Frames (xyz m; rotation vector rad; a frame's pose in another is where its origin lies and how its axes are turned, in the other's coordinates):
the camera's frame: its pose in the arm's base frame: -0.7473 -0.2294 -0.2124 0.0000 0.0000 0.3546
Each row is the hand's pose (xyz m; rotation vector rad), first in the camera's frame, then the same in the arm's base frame.
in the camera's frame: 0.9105 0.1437 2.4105 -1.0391 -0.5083 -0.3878
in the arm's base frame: 0.0567 0.2215 2.1981 -0.9267 -0.6788 -0.0733
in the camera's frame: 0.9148 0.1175 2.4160 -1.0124 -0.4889 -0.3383
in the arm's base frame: 0.0698 0.1984 2.2036 -0.9054 -0.6562 -0.0216
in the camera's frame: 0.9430 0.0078 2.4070 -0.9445 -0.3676 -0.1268
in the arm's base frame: 0.1343 0.1053 2.1946 -0.8658 -0.5290 0.1969
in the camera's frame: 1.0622 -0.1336 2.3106 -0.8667 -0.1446 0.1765
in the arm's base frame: 0.2952 0.0141 2.0982 -0.8362 -0.2982 0.5077
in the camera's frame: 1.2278 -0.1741 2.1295 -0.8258 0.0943 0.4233
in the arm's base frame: 0.4646 0.0336 1.9171 -0.8443 -0.0538 0.7568
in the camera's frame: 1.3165 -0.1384 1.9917 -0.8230 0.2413 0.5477
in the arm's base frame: 0.5353 0.0979 1.7793 -0.8712 0.0944 0.8796
